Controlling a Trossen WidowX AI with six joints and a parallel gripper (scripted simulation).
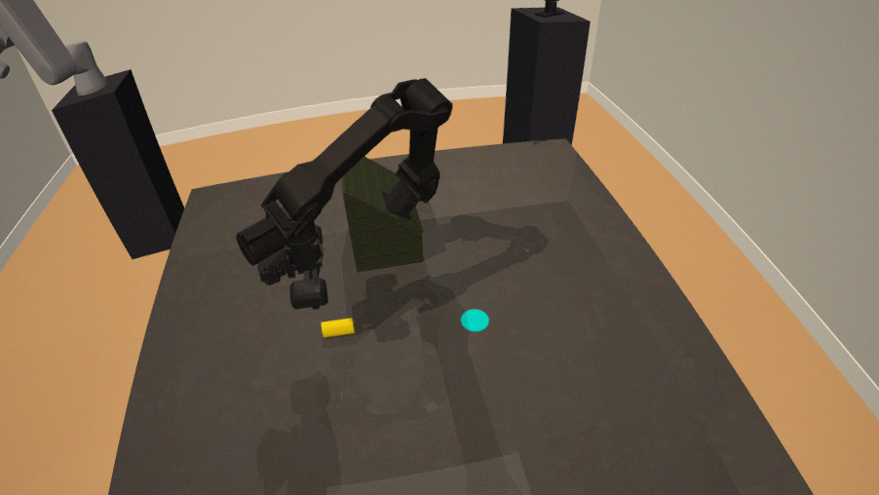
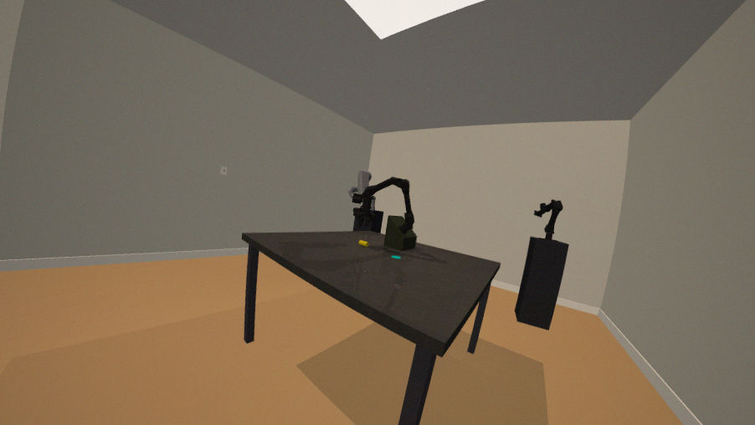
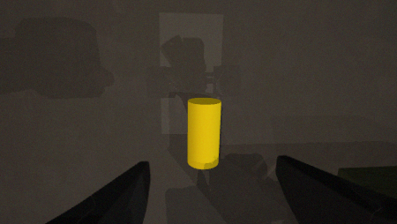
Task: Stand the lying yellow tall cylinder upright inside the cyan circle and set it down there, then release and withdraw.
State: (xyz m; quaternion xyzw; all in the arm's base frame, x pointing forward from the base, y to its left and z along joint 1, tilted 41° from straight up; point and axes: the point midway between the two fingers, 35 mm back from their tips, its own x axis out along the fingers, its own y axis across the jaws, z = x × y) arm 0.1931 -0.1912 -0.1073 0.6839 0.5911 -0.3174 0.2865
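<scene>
My gripper tip is now 110 mm above the yellow tall cylinder and 30 mm to the right of it. From my gripper tip the other things lie so: cyan circle: 310 mm to the left, 130 mm below, 60 mm ahead.
</scene>
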